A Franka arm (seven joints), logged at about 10 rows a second.
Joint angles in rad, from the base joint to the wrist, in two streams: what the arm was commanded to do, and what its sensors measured. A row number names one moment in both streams.
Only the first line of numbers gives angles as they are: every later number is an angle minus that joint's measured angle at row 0.
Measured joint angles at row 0:
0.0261, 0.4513, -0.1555, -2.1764, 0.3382, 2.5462, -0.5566
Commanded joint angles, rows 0 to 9:
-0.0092, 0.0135, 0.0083, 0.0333, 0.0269, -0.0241, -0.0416
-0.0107, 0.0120, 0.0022, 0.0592, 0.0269, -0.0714, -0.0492
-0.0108, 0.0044, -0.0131, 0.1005, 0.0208, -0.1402, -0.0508
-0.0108, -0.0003, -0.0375, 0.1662, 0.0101, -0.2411, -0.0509
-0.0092, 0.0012, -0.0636, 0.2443, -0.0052, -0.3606, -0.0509
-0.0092, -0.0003, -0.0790, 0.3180, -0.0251, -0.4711, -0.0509
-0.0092, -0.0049, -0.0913, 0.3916, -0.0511, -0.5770, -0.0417
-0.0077, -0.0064, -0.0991, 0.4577, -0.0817, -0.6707, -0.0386
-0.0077, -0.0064, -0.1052, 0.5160, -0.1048, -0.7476, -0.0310
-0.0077, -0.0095, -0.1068, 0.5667, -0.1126, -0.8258, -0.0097
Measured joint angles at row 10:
-0.0034, -0.0143, -0.1031, 0.4478, -0.0753, -0.6665, -0.0358
